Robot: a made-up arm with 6 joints. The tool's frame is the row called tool. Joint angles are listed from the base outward.
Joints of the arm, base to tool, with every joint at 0 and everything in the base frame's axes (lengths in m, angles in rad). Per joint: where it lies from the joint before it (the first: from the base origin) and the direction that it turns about. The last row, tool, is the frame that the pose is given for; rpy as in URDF.
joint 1: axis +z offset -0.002 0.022 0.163
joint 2: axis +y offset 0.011 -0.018 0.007
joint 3: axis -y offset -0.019 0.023 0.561
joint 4: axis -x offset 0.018 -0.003 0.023
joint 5: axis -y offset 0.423 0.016 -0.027
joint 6: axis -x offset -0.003 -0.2 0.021
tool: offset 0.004 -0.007 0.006 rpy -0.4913 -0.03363 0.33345
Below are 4 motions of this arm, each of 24 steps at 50 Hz.
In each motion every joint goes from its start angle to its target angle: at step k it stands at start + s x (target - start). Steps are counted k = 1, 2, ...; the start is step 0. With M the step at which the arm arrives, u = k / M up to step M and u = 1 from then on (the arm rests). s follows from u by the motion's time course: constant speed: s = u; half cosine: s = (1 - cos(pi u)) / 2; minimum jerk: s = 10 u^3 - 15 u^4 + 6 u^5.
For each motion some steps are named. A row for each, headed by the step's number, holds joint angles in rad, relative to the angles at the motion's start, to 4 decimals.
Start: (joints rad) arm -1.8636 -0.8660 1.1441 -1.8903 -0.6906 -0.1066
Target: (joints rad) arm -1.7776 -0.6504 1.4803 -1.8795 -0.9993 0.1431
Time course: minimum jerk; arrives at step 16
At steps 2, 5, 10, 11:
2: 0.0014 0.0035 0.0054 0.0002 -0.0050 0.0040
5: 0.0155 0.0388 0.0605 0.0019 -0.0556 0.0449
10: 0.0623 0.1563 0.2437 0.0078 -0.2237 0.1810
11: 0.0705 0.1768 0.2757 0.0089 -0.2531 0.2048

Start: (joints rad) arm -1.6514 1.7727 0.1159 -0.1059 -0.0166 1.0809
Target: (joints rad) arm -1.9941 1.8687 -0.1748 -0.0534 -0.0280 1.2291
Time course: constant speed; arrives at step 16
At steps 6, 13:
6: -0.1285 0.0360 -0.1090 0.0197 -0.0043 0.0556
13: -0.2784 0.0780 -0.2362 0.0427 -0.0093 0.1204

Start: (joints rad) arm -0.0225 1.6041 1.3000 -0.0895 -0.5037 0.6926
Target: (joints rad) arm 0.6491 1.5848 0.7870 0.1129 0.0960 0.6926
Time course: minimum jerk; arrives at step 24
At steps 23, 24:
23: 0.6711 -0.0193 -0.5127 0.2023 0.5993 0.0000
24: 0.6716 -0.0193 -0.5130 0.2024 0.5997 0.0000

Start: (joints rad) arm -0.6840 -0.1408 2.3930 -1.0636 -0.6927 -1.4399
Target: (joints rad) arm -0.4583 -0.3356 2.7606 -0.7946 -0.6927 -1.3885
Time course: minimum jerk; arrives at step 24
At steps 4, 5, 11, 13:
4: 0.0080 -0.0069 0.0130 0.0095 0.0000 0.0018
5: 0.0146 -0.0126 0.0237 0.0174 0.0000 0.0033
11: 0.0953 -0.0823 0.1552 0.1136 0.0000 0.0217
13: 0.1304 -0.1125 0.2124 0.1554 0.0000 0.0297

